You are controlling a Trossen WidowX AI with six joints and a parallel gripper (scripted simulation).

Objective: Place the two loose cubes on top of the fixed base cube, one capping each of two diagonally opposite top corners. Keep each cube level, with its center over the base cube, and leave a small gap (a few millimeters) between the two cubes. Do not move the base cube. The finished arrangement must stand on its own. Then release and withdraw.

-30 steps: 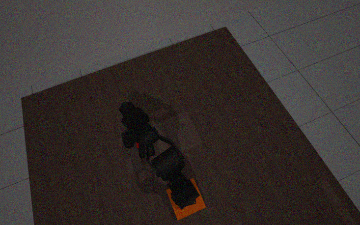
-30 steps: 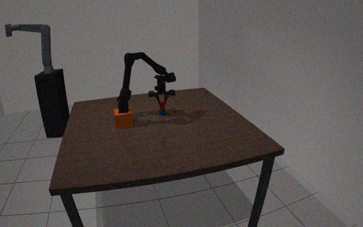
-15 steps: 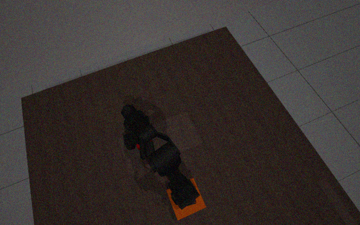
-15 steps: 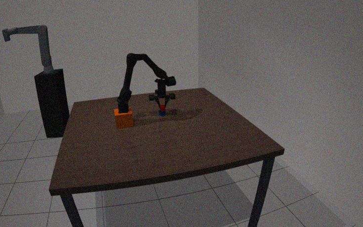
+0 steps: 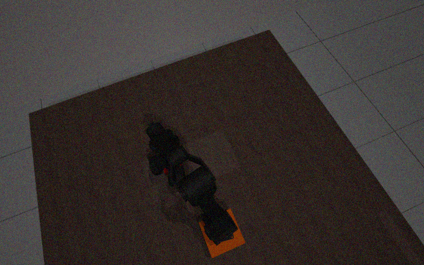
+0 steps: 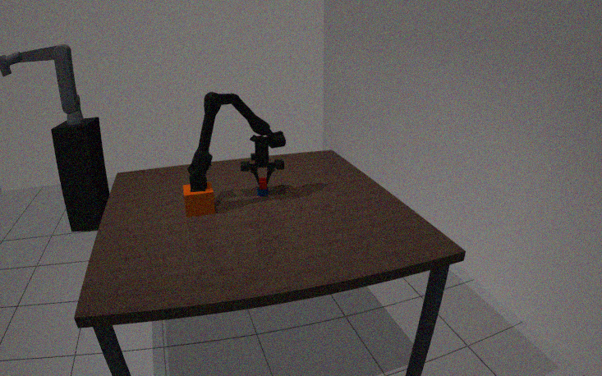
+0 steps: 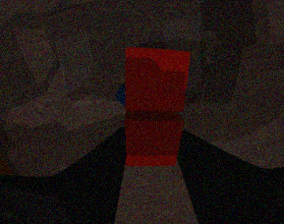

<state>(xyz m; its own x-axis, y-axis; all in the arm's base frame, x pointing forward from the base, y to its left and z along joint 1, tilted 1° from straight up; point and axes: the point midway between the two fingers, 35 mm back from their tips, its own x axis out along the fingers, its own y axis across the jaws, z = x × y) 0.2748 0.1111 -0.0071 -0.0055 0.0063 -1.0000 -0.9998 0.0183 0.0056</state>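
My gripper tip is 4 cm above the blue base cube and 2 cm to the right of it.
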